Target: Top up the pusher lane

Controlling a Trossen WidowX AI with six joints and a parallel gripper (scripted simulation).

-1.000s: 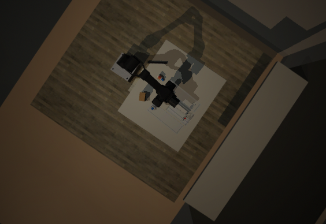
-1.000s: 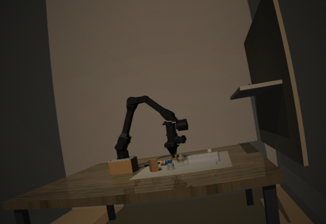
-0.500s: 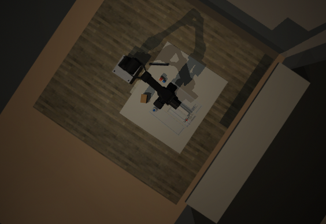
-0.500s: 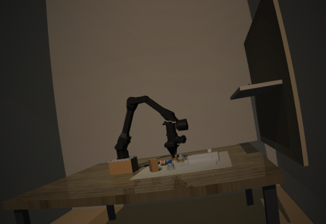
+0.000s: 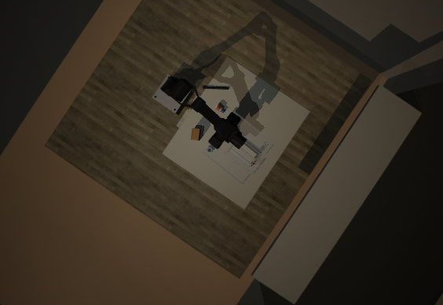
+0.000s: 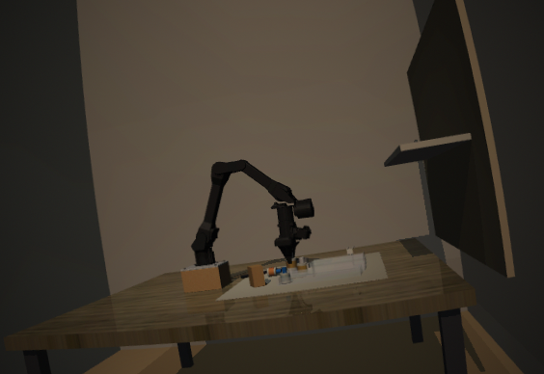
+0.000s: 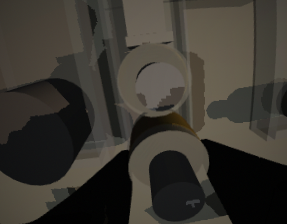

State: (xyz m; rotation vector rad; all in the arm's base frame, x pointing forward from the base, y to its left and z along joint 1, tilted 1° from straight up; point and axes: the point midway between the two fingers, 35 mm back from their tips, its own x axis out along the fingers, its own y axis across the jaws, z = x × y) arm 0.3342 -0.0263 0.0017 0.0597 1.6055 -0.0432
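The grey cylinder lies 80 mm to the left of my gripper tip, 20 mm below it and 20 mm ahead of it. The rest, counted from my gripper tip: wooden block (110 mm behind, 100 mm to the right, 20 mm below); thin dark bar (170 mm to the left, 170 mm behind, 50 mm below); clear lane (150 mm ahead, 30 mm to the right, 30 mm below).
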